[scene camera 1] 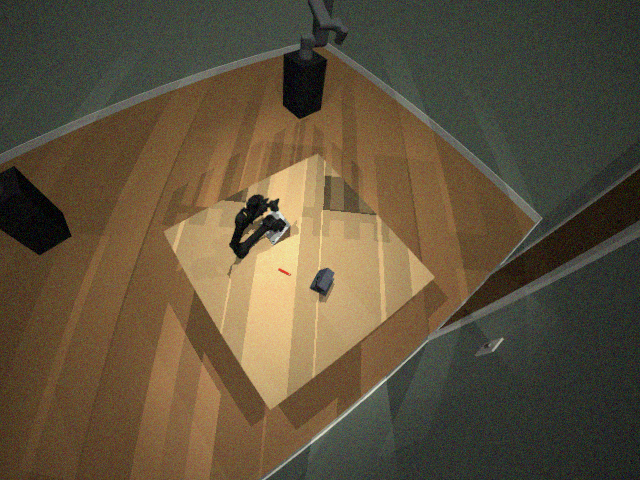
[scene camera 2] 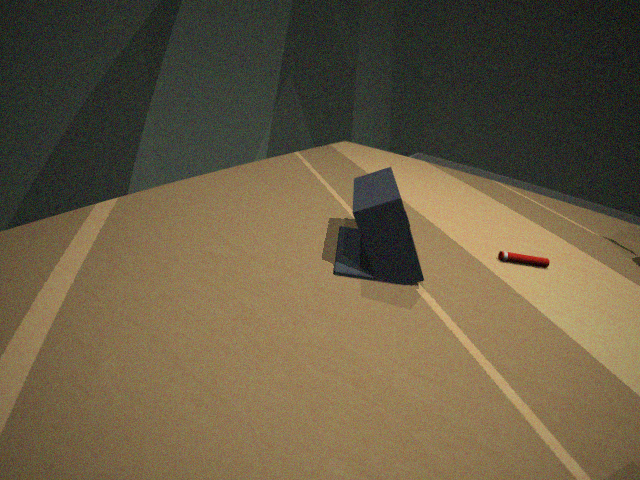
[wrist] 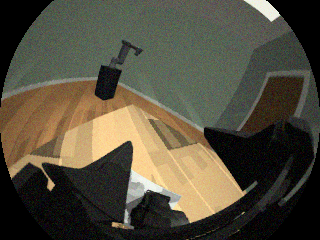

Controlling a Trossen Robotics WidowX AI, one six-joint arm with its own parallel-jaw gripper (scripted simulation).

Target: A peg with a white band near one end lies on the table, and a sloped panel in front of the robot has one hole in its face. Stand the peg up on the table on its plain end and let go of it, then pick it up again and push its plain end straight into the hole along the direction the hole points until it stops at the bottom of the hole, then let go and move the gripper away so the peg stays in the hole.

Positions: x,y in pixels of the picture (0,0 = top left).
Scene:
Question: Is my gripper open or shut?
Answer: Open.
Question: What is my gripper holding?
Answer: Nothing.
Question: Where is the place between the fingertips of my gripper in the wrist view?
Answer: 169,138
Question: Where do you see a sloped panel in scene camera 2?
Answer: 378,209

